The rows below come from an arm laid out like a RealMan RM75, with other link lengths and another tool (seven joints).
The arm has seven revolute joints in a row. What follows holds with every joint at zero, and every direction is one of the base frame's.
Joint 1 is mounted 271.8 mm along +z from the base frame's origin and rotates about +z.
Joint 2 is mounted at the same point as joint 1 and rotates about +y.
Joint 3 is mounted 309.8 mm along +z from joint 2 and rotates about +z.
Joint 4 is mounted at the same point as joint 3 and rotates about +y.
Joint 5 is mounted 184.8 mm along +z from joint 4 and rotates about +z.
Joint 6 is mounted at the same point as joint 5 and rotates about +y.
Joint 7 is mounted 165.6 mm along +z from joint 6 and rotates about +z.
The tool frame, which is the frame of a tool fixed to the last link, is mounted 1.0 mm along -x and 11.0 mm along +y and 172.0 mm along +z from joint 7; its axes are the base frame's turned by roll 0.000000, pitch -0.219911 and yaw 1.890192 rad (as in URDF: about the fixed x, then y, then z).
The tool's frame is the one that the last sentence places.
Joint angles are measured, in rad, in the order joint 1, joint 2, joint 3, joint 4, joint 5, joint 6, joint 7. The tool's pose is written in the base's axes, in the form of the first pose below.
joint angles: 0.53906 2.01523 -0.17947 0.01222 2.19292 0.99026 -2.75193
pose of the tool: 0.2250 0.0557 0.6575 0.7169 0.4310 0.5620 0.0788
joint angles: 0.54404 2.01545 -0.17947 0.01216 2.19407 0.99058 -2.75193
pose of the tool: 0.2231 0.0545 0.6573 0.7178 0.4283 0.5641 0.0790
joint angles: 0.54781 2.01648 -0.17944 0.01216 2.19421 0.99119 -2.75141
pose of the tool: 0.2211 0.0536 0.6576 0.7182 0.4259 0.5656 0.0785
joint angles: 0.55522 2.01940 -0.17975 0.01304 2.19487 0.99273 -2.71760
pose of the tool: 0.2050 0.0635 0.6602 0.7198 0.4207 0.5684 0.0770
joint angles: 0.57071 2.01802 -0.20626 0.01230 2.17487 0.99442 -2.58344
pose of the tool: 0.1529 0.0858 0.6769 0.7149 0.4038 0.5763 0.0688
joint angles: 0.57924 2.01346 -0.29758 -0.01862 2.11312 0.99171 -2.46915
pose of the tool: 0.1240 0.0563 0.7112 0.6897 0.3769 0.5836 0.0463
